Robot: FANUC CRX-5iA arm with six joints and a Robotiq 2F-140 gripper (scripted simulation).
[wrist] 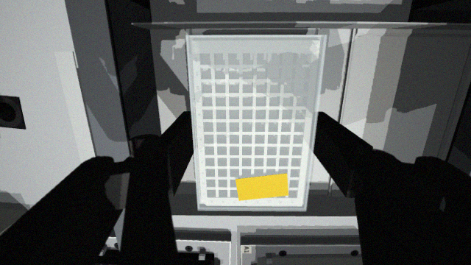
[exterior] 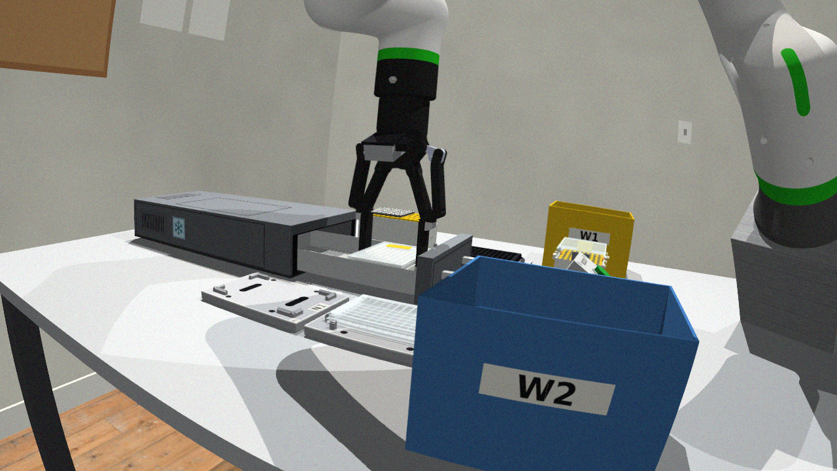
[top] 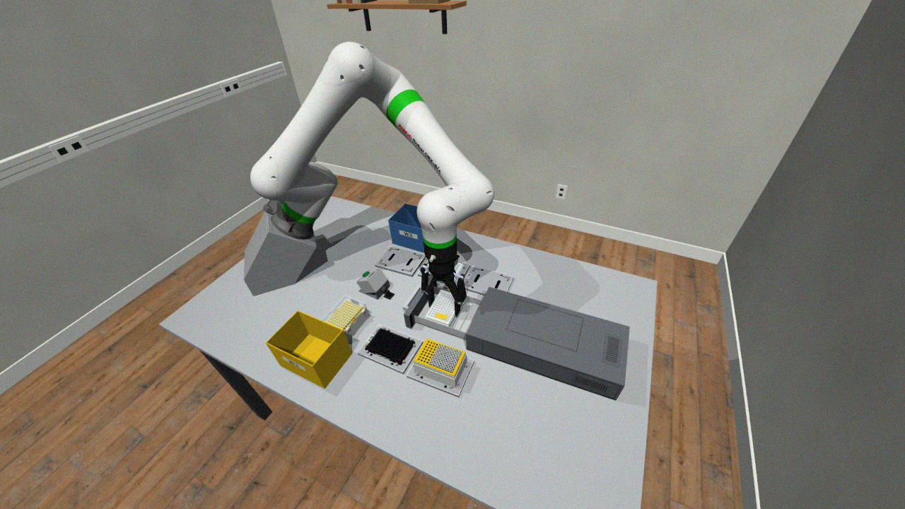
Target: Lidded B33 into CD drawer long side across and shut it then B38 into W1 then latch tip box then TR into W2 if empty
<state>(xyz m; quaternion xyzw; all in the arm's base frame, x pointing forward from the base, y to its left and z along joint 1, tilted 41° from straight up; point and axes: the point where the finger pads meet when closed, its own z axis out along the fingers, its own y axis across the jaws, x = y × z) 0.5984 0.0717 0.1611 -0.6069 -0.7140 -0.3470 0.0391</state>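
Right now the clear plate lid is 20 mm below my hand. The rest, counted from my hand: cooler drawer 40 mm ahead, 20 mm below, 10 mm to the left; then white assay plate 20 mm below; then grey cooler CD 180 mm ahead, 50 mm to the left, 20 mm below.
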